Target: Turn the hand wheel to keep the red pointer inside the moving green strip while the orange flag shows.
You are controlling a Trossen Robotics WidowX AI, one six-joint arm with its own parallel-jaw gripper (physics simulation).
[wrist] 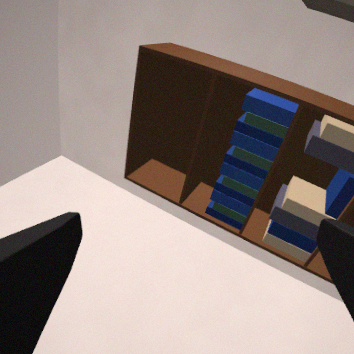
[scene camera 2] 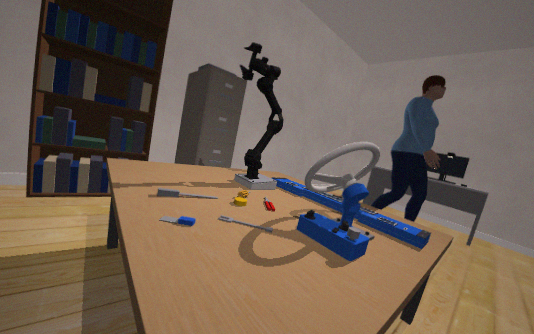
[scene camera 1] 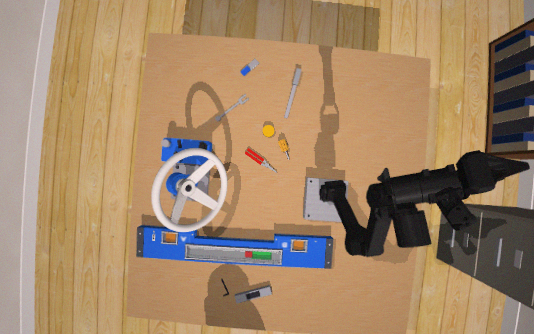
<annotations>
same spot on white hand wheel: (scene camera 2: 347, 180) = (scene camera 1: 183, 179)
</annotations>
